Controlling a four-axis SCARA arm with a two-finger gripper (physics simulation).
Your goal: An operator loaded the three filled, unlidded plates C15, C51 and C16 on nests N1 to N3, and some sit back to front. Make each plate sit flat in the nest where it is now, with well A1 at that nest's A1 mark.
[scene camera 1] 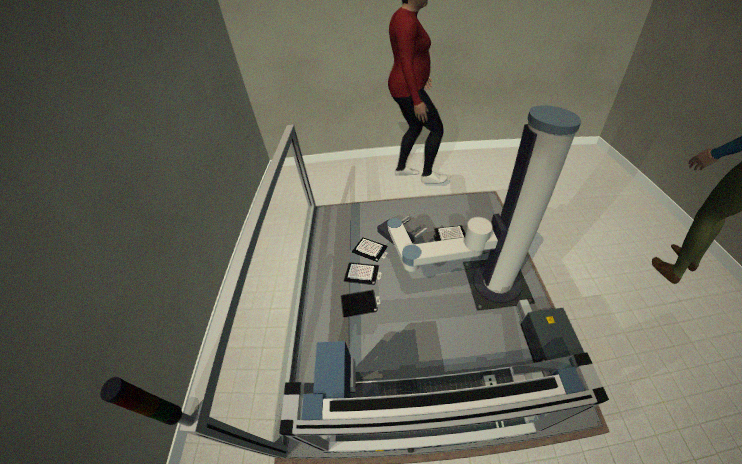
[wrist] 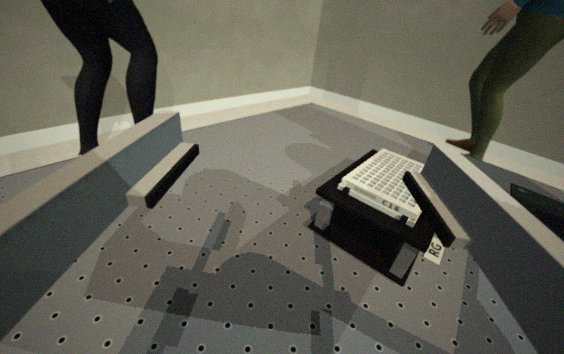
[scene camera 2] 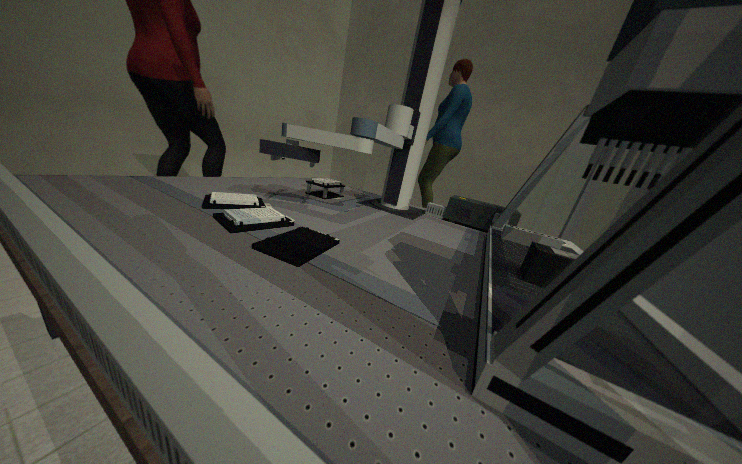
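White plate C16 (scene camera 1: 450, 232) (scene camera 2: 326, 181) (wrist: 382, 182) rests on the raised black regrip stand (scene camera 1: 437, 237) (scene camera 2: 339, 186) (wrist: 359, 208), tagged RG; its C16 label faces the wrist camera. One white plate (scene camera 1: 370, 248) (scene camera 2: 234, 198) sits in the farthest nest (scene camera 1: 374, 258) (scene camera 2: 206, 204). Another (scene camera 1: 361, 271) (scene camera 2: 252, 213) sits in the middle nest (scene camera 1: 360, 282) (scene camera 2: 229, 224). Their names and A1 corners are too small to read. The nearest black nest (scene camera 1: 359, 303) (scene camera 2: 297, 246) holds no plate. My gripper (scene camera 1: 413, 225) (scene camera 2: 295, 160) (wrist: 303, 146) is open and empty, raised beside the stand.
The arm's column (scene camera 1: 528, 202) (scene camera 2: 418, 103) stands right of the stand. A dark box (scene camera 1: 552, 333) (scene camera 2: 471, 212) and a framed gantry (scene camera 1: 448, 402) lie near the front. A person in red (scene camera 1: 409, 54) (scene camera 2: 164, 43) and one in blue (scene camera 2: 455, 109) stand beyond the table.
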